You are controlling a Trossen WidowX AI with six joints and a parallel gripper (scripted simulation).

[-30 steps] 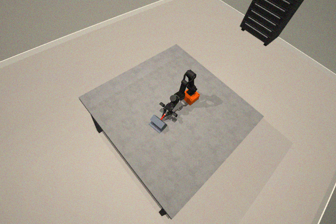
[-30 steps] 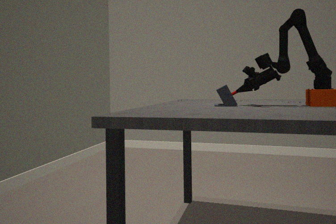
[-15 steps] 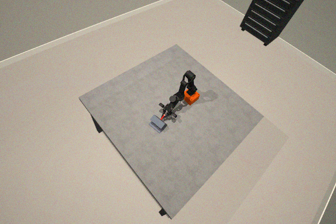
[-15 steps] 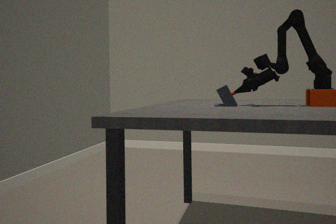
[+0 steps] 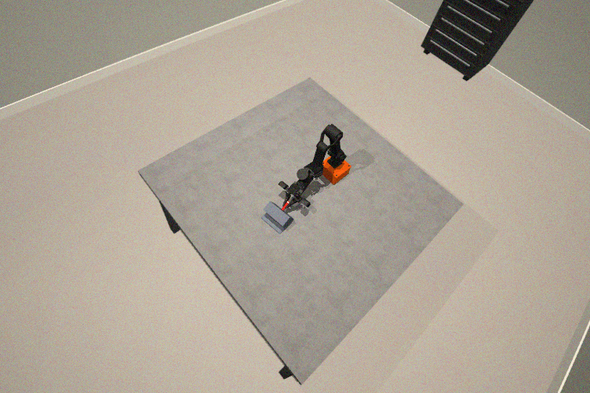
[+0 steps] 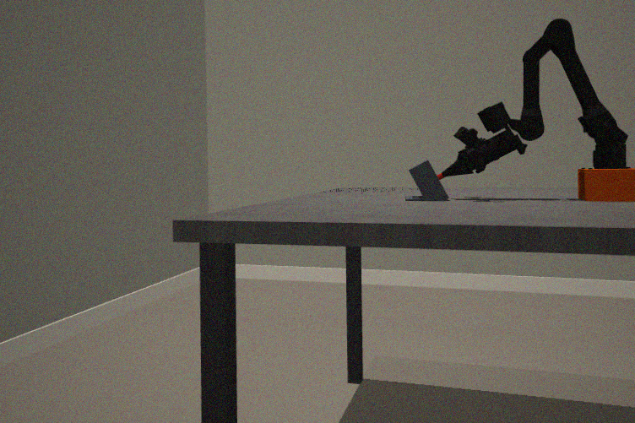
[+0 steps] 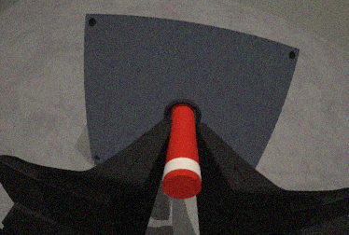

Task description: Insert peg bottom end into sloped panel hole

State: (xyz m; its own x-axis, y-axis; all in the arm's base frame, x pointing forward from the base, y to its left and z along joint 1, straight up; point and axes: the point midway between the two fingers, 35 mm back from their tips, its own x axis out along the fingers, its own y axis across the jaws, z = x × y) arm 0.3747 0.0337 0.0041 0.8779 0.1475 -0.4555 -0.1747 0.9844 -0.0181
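Now: gripper tip 2 cm past the round red peg and 1 cm below it. Round my gripper tip: grey-blue sloped panel (4 cm ahead, 1 cm to the left, 2 cm below).
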